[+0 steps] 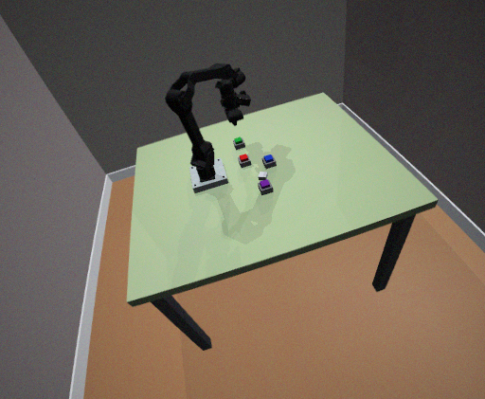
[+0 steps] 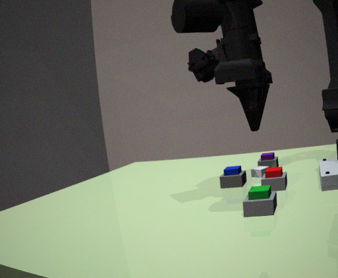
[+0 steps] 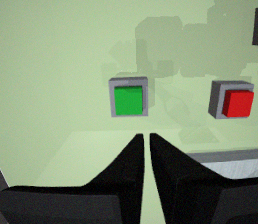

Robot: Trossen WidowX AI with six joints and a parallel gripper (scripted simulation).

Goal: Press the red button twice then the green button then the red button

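Right now my gripper tip is 90 mm above the green button and 10 mm to the right of it. Round my gripper tip: blue button (170 mm to the right, 100 mm ahead, 90 mm below); then red button (130 mm to the right, 90 mm below); then small white block (250 mm to the right, 120 mm below, 50 mm ahead).
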